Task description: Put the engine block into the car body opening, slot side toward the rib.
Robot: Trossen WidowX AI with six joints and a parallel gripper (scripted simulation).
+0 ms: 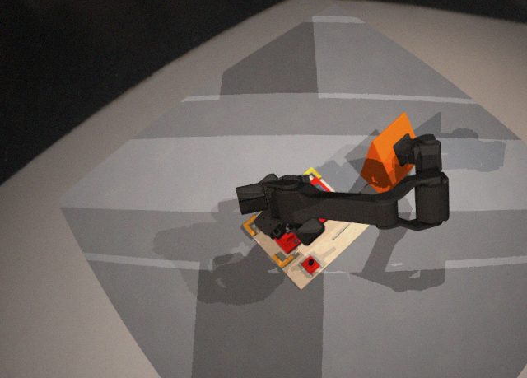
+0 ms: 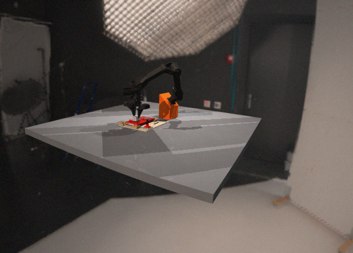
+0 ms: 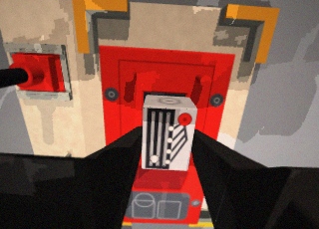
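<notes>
My gripper tip is now 1 cm above the engine block. From my gripper tip the other things lie so: beige board 4 cm below, 3 cm behind, 2 cm to the left.
</notes>
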